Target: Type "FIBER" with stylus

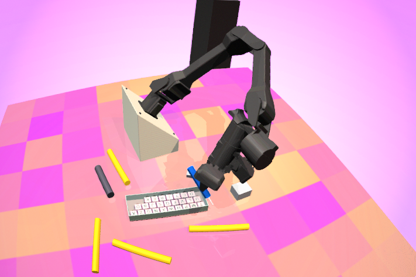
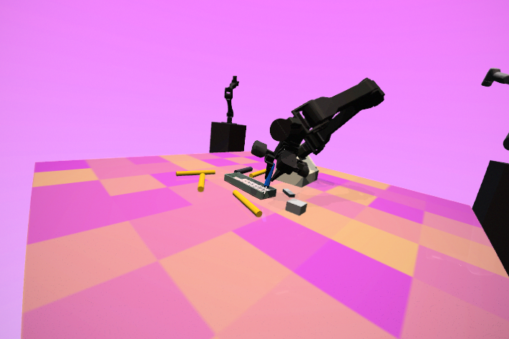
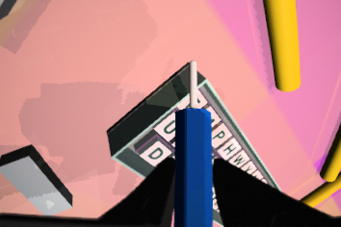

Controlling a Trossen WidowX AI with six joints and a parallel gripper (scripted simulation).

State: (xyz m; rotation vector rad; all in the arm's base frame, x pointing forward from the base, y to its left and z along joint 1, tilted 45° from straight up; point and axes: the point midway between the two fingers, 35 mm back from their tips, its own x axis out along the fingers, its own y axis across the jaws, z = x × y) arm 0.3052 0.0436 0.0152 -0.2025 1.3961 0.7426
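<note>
The blue stylus is 10 mm below my gripper tip and 10 mm ahead of it. Also, from my gripper tip: grey block 120 mm to the left, 50 mm below, 20 mm ahead; then dark grey rod 230 mm to the right, 170 mm behind, 50 mm below.
</note>
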